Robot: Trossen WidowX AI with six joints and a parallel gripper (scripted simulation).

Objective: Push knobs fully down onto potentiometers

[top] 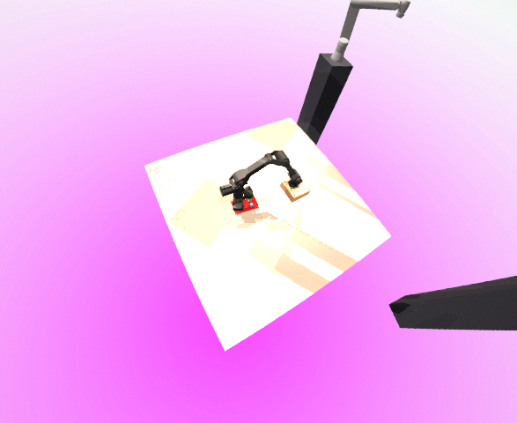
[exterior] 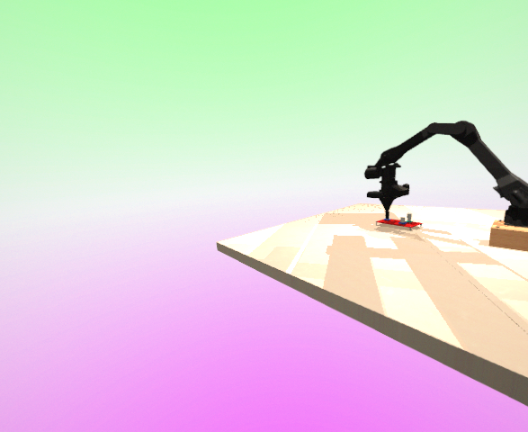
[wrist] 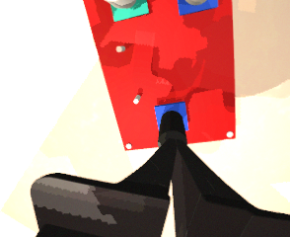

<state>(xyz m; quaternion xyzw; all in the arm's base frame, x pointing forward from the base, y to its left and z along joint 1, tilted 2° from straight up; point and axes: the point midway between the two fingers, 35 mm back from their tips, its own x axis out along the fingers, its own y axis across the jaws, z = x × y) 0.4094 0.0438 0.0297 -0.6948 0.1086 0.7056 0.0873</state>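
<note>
My gripper tip is 2 cm above the black knob. From my gripper tip the other things lie so: grey knob 9 cm behind, 2 cm to the right, 2 cm below.
</note>
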